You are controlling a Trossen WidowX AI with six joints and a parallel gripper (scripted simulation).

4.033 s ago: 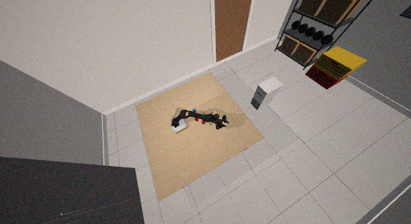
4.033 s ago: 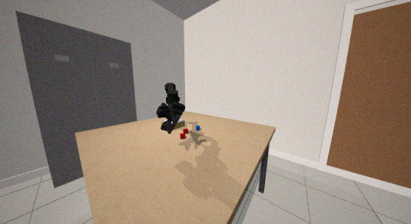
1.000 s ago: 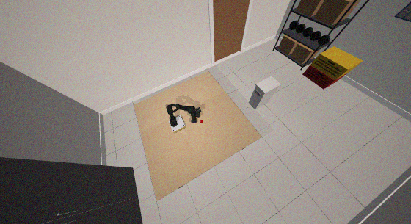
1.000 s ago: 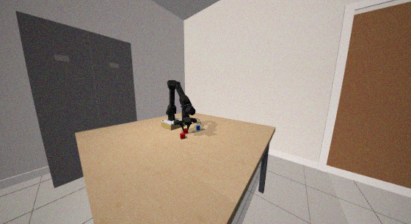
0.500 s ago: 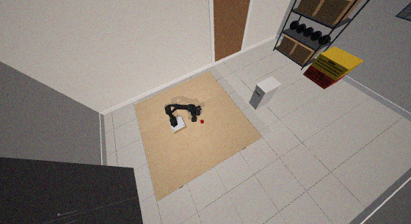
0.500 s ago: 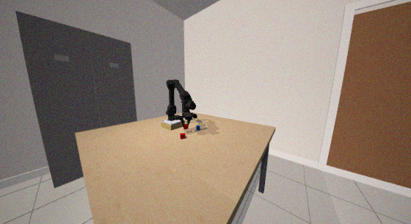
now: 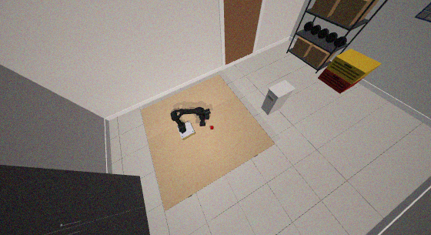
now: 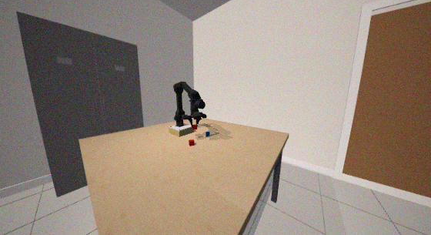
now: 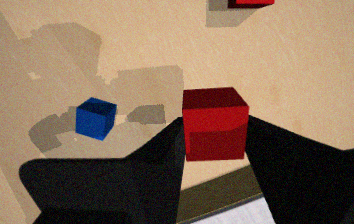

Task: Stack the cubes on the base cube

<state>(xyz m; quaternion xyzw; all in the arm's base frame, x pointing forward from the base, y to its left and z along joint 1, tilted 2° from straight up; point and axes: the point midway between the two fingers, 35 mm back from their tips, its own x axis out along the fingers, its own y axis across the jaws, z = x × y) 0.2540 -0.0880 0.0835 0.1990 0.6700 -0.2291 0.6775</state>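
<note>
Now: the blue base cube 5 cm ahead of my gripper tip, 13 cm to the left of it and 9 cm below it. The rest, counted from my gripper tip: red cube (4 cm ahead, 9 cm to the right, 9 cm below).
</note>
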